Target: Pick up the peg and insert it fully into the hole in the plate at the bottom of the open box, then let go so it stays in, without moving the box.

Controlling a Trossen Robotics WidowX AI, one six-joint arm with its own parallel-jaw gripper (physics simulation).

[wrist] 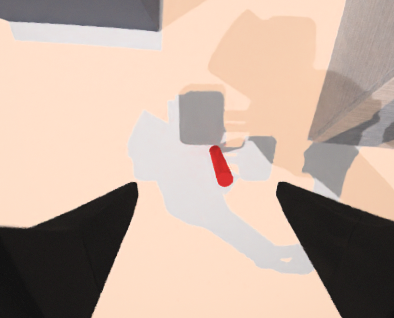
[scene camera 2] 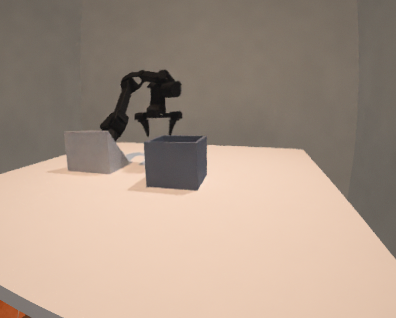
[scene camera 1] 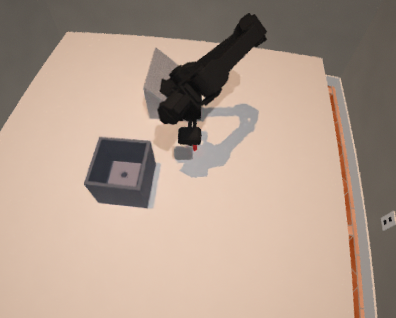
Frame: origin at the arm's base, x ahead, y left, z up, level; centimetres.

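Seen in the pictures: gripper, fingertip midpoint: (wrist: 208, 188) (scene camera 2: 158, 136); arm's base, link origin: (scene camera 2: 105, 144) (scene camera 1: 167, 89).
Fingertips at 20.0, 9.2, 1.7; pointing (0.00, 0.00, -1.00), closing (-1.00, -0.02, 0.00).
Observation:
Offsets run from my fingertips to a thing's top centre, as dx, dy, dz. "pt": to the spot under its first point. Level surfaces: height alone.
The red peg {-1.8, +1.3, -3.7} (scene camera 1: 195, 148) (wrist: 220, 166) appears to stand upright on the table; in the first scene view the gripper hides part of it, and it does not show in the second. My gripper (scene camera 1: 190, 136) (scene camera 2: 159, 135) (wrist: 208, 188) is open and empty, pointing down above the table. In the wrist view, the peg lies within the gap between the fingers, a little ahead of the fingertips and right of centre. The dark open box {+12.3, -20.0, +2.1} (scene camera 1: 120, 196) (scene camera 2: 172, 164) (wrist: 80, 12) stands apart from the peg. Its pale plate {+12.3, -20.0, -5.6} (scene camera 1: 133, 170) has a dark round hole {pt +11.5, -20.4, -7.4} (scene camera 1: 124, 174).
A grey wedge-shaped block (scene camera 1: 153, 75) (scene camera 2: 89, 152) (wrist: 367, 35) stands beside the arm, at the upper right in the wrist view. Shadows of the arm and gripper fall around the peg on the table {dz -11.7} (scene camera 1: 240, 240) (scene camera 2: 200, 245) (wrist: 65, 120).

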